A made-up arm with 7 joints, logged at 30 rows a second.
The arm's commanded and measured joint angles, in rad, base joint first. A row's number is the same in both.
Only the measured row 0 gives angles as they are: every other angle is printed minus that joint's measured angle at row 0.
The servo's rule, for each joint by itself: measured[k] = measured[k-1] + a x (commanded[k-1-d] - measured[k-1]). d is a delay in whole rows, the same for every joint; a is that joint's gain. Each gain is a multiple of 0.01, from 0.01 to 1. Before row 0 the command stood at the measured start. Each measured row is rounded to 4 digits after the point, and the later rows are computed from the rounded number. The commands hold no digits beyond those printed.
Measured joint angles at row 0: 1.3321, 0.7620, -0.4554, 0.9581, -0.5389, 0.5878, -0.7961
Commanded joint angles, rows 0 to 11: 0.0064, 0.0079, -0.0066, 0.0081, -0.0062, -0.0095, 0.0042; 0.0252, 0.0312, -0.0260, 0.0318, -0.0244, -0.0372, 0.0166; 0.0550, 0.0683, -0.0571, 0.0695, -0.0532, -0.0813, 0.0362; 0.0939, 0.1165, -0.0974, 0.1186, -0.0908, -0.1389, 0.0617; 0.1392, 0.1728, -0.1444, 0.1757, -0.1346, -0.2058, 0.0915; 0.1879, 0.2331, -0.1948, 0.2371, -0.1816, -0.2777, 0.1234; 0.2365, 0.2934, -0.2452, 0.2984, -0.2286, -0.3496, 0.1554; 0.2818, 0.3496, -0.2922, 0.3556, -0.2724, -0.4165, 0.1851; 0.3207, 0.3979, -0.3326, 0.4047, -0.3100, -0.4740, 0.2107; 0.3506, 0.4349, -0.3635, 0.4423, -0.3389, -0.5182, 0.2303; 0.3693, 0.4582, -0.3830, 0.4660, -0.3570, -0.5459, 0.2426; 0.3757, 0.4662, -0.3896, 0.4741, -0.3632, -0.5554, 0.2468
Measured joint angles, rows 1 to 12: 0.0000, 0.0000, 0.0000, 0.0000, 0.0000, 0.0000, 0.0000; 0.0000, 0.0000, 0.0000, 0.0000, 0.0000, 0.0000, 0.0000; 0.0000, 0.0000, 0.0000, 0.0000, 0.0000, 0.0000, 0.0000; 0.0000, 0.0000, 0.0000, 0.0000, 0.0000, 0.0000, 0.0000; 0.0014, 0.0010, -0.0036, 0.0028, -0.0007, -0.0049, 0.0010; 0.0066, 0.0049, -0.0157, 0.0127, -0.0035, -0.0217, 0.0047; 0.0172, 0.0131, -0.0381, 0.0320, -0.0095, -0.0527, 0.0123; 0.0341, 0.0265, -0.0701, 0.0614, -0.0193, -0.0975, 0.0242; 0.0572, 0.0455, -0.1102, 0.1003, -0.0331, -0.1538, 0.0404; 0.0860, 0.0699, -0.1559, 0.1468, -0.0509, -0.2182, 0.0603; 0.1191, 0.0990, -0.2041, 0.1983, -0.0722, -0.2865, 0.0831; 0.1549, 0.1316, -0.2517, 0.2518, -0.0962, -0.3541, 0.1076
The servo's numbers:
d 4
a 0.22 0.13 0.54 0.34 0.12 0.52 0.24

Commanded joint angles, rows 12 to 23: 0.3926, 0.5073, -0.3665, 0.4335, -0.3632, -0.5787, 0.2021; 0.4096, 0.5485, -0.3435, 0.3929, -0.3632, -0.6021, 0.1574; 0.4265, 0.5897, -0.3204, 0.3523, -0.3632, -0.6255, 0.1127; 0.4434, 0.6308, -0.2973, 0.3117, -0.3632, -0.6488, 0.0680; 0.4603, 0.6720, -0.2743, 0.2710, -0.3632, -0.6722, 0.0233; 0.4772, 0.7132, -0.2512, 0.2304, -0.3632, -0.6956, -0.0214; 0.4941, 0.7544, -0.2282, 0.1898, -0.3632, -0.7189, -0.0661; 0.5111, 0.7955, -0.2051, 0.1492, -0.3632, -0.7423, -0.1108; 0.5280, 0.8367, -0.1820, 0.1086, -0.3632, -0.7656, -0.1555; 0.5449, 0.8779, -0.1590, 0.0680, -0.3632, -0.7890, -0.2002; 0.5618, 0.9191, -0.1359, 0.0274, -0.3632, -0.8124, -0.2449; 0.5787, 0.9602, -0.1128, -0.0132, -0.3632, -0.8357, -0.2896
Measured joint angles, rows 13 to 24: 0.1914, 0.1662, -0.2954, 0.3038, -0.1219, -0.4164, 0.1323; 0.2264, 0.2011, -0.3322, 0.3509, -0.1479, -0.4693, 0.1558; 0.2578, 0.2345, -0.3596, 0.3900, -0.1730, -0.5091, 0.1766; 0.2837, 0.2646, -0.3758, 0.4186, -0.1958, -0.5332, 0.1934; 0.3077, 0.2962, -0.3708, 0.4237, -0.2159, -0.5569, 0.1955; 0.3301, 0.3290, -0.3561, 0.4132, -0.2336, -0.5804, 0.1864; 0.3513, 0.3629, -0.3368, 0.3925, -0.2492, -0.6039, 0.1687; 0.3716, 0.3977, -0.3155, 0.3650, -0.2629, -0.6272, 0.1445; 0.3911, 0.4334, -0.2933, 0.3330, -0.2749, -0.6506, 0.1154; 0.4100, 0.4698, -0.2706, 0.2981, -0.2855, -0.6740, 0.0826; 0.4285, 0.5068, -0.2477, 0.2613, -0.2948, -0.6973, 0.0469; 0.4467, 0.5443, -0.2247, 0.2232, -0.3030, -0.7207, 0.0091
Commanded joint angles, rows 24 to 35: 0.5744, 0.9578, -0.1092, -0.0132, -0.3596, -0.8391, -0.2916; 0.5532, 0.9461, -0.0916, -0.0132, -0.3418, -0.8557, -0.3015; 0.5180, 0.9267, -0.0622, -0.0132, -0.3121, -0.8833, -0.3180; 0.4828, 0.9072, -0.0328, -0.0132, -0.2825, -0.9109, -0.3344; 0.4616, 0.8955, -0.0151, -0.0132, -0.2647, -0.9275, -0.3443; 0.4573, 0.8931, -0.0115, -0.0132, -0.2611, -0.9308, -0.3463; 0.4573, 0.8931, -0.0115, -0.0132, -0.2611, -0.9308, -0.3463; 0.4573, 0.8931, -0.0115, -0.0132, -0.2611, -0.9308, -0.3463; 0.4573, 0.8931, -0.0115, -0.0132, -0.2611, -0.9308, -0.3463; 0.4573, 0.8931, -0.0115, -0.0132, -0.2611, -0.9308, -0.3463; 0.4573, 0.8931, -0.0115, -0.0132, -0.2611, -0.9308, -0.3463; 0.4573, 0.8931, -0.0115, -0.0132, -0.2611, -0.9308, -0.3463
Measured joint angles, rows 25 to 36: 0.4646, 0.5823, -0.2016, 0.1842, -0.3102, -0.7440, -0.0304; 0.4823, 0.6207, -0.1786, 0.1447, -0.3166, -0.7674, -0.0712; 0.4998, 0.6595, -0.1555, 0.1048, -0.3222, -0.7908, -0.1129; 0.5172, 0.6986, -0.1324, 0.0647, -0.3271, -0.8141, -0.1553; 0.5298, 0.7323, -0.1199, 0.0382, -0.3310, -0.8271, -0.1880; 0.5349, 0.7601, -0.1046, 0.0207, -0.3323, -0.8420, -0.2152; 0.5312, 0.7818, -0.0817, 0.0092, -0.3299, -0.8635, -0.2399; 0.5206, 0.7981, -0.0553, 0.0016, -0.3242, -0.8881, -0.2626; 0.5076, 0.8108, -0.0336, -0.0034, -0.3171, -0.9086, -0.2822; 0.4965, 0.8215, -0.0217, -0.0067, -0.3104, -0.9201, -0.2976; 0.4879, 0.8308, -0.0162, -0.0089, -0.3045, -0.9257, -0.3093; 0.4812, 0.8389, -0.0137, -0.0104, -0.2993, -0.9284, -0.3182
